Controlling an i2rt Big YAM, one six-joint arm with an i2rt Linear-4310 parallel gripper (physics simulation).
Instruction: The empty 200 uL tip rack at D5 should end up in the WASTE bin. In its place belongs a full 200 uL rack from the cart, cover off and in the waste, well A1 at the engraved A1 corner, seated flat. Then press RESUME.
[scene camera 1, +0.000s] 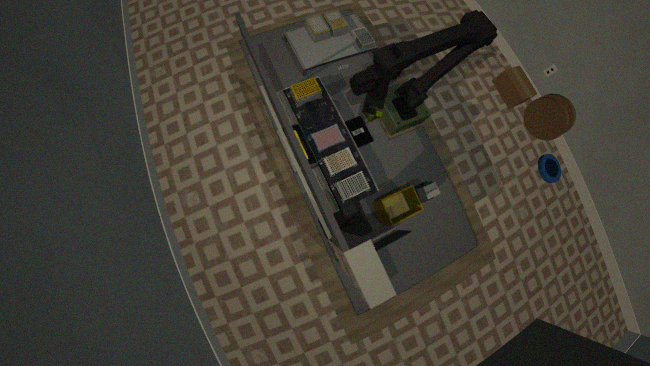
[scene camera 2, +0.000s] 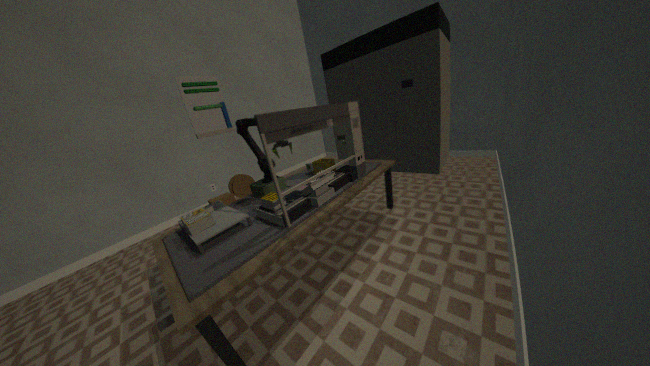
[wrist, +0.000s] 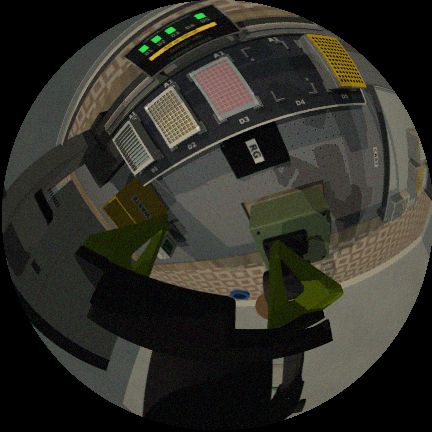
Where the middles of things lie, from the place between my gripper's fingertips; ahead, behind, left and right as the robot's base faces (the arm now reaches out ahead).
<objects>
The black RG block (wrist: 261, 147) is 28 cm below my hand, 2 cm to the right of it and 1 cm behind it. Also, from my hand: yellow waste bin (wrist: 134, 203): 38 cm to the left, 22 cm below, 1 cm behind; tan rack (wrist: 171, 114): 22 cm below, 15 cm ahead, 9 cm to the left.
</objects>
